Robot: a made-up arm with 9 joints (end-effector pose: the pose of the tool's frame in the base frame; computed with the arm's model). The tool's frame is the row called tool. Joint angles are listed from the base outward.
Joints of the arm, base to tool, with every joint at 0 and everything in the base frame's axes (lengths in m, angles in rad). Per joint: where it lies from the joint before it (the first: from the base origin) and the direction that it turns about. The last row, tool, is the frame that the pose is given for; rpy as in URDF.
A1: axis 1 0 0 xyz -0.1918 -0.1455 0.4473
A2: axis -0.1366 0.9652 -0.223 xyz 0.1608 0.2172 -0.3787
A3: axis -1 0 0 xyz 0.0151 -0.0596 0.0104
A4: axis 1 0 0 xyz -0.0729 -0.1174 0.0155
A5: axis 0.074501 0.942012 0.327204 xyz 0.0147 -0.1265 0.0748
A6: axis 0 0 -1 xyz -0.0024 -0.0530 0.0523
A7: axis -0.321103 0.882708 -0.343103 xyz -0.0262 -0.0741 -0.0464
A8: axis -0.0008 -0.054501 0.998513 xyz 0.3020 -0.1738 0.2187
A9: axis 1 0 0 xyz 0.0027 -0.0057 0.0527
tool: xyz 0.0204 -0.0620 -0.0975 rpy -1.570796 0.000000 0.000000
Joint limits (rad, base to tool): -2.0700..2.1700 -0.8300..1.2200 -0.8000..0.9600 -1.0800..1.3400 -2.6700..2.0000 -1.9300..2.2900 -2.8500..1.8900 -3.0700..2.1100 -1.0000..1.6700
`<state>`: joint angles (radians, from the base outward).
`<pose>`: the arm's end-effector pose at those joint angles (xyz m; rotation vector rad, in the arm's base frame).
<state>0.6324 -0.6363 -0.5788 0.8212 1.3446 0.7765 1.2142 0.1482 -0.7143</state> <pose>0.4981 0.4449 -0.2977 -1.5149 -0.9940 1.7216</pose>
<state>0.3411 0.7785 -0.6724 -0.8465 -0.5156 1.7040 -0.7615 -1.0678 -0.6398</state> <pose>-0.3304 -0.1219 0.5521 -0.9864 2.0747 -2.0957</pose>
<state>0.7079 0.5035 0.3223 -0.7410 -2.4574 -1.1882 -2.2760 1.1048 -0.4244</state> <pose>-0.4649 -0.3056 0.5341 -1.0167 1.5351 -0.1790</pose>
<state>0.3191 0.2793 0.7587 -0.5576 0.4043 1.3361 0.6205 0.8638 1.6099</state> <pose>0.0522 -0.0813 0.7502 -0.8061 0.6105 -0.8363</pose>
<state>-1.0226 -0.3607 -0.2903 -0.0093 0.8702 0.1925 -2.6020 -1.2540 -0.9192</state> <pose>0.0782 -0.8543 0.7354 -1.2588 -0.3814 -0.4321</pose>
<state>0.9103 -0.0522 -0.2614 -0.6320 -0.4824 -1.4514 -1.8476 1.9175 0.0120</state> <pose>-0.0344 -0.3781 0.5011 -0.4047 2.0377 0.6521</pose>
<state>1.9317 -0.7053 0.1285 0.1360 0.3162 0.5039 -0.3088 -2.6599 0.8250</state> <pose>0.0168 0.1204 0.0278 -1.1724 -2.8064 0.4325</pose>
